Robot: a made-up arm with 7 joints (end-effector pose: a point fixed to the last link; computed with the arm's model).
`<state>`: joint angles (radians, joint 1 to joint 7).
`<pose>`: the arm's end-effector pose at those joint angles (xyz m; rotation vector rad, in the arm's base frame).
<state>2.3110 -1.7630 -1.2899 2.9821 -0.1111 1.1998 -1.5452</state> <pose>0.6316 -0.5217 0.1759 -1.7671 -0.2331 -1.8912</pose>
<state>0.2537 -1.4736 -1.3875 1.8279 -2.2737 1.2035 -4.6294</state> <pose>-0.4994 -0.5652 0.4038 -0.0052 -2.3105 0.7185</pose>
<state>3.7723 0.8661 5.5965 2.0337 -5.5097 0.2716 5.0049</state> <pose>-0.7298 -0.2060 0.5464 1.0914 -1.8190 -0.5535</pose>
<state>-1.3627 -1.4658 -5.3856 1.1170 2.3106 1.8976 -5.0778</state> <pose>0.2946 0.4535 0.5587 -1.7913 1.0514 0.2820</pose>
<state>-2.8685 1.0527 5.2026 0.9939 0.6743 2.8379 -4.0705</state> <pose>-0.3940 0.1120 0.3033 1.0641 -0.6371 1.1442</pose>
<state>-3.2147 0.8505 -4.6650 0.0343 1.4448 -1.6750 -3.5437</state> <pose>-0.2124 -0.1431 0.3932 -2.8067 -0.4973 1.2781</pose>
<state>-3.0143 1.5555 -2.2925 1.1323 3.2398 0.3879 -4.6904</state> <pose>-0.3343 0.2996 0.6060 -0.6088 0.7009 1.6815</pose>
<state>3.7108 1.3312 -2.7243 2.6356 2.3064 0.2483 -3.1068</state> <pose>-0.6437 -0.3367 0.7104 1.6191 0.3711 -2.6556</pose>
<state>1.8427 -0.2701 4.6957 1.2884 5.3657 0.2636 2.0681</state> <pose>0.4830 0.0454 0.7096 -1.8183 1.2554 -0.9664</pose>
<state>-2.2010 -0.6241 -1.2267 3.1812 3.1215 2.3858 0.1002</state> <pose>0.3488 0.2959 0.8618 2.4654 -0.2305 0.5655</pose>
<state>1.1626 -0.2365 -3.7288 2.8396 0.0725 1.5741 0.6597</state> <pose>-0.2287 -0.2727 1.0234 0.0521 -2.1550 0.6890</pose>
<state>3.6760 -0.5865 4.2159 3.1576 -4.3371 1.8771 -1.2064</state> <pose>0.2902 0.1820 1.0015 0.9333 -0.9436 -0.6307</pose>
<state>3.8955 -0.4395 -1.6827 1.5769 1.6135 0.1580 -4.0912</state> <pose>-0.0872 0.5395 0.7164 1.2013 -1.6489 -2.0775</pose>
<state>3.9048 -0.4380 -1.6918 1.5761 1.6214 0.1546 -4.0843</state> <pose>-0.0892 0.5400 0.7143 1.1889 -1.6590 -2.0659</pose>
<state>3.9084 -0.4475 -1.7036 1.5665 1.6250 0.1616 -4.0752</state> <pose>-0.0863 0.5440 0.7058 1.1714 -1.6713 -2.0414</pose>
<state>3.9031 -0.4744 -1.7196 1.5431 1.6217 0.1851 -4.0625</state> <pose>-0.0759 0.5530 0.6867 1.1451 -1.6855 -1.9962</pose>
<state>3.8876 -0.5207 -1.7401 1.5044 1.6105 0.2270 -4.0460</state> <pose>-0.0575 0.5658 0.6553 1.1069 -1.6990 -1.9283</pose>
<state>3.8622 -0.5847 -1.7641 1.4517 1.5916 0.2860 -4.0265</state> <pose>-0.0329 0.5788 0.6124 1.0550 -1.7055 -1.8407</pose>
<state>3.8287 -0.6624 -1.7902 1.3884 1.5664 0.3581 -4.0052</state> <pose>-0.0051 0.5878 0.5605 0.9887 -1.6987 -1.7402</pose>
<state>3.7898 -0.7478 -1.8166 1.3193 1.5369 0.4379 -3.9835</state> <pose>0.0219 0.5896 0.5046 0.9105 -1.6737 -1.6366</pose>
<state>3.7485 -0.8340 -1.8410 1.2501 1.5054 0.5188 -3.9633</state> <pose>0.0449 0.5837 0.4508 0.8272 -1.6304 -1.5406</pose>
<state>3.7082 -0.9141 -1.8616 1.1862 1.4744 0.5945 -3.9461</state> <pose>0.0623 0.5721 0.4042 0.7476 -1.5739 -1.4602</pose>
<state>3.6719 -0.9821 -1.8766 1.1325 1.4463 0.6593 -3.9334</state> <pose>0.0742 0.5581 0.3684 0.6804 -1.5129 -1.4008</pose>
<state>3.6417 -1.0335 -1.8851 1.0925 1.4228 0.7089 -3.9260</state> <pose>0.0820 0.5456 0.3445 0.6323 -1.4580 -1.3642</pose>
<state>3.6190 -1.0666 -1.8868 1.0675 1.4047 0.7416 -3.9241</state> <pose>0.0871 0.5367 0.3317 0.6065 -1.4161 -1.3490</pose>
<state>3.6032 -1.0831 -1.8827 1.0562 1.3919 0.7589 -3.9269</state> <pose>0.0909 0.5320 0.3277 0.6005 -1.3897 -1.3514</pose>
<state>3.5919 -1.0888 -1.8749 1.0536 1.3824 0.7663 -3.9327</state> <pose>0.0940 0.5303 0.3292 0.6076 -1.3741 -1.3645</pose>
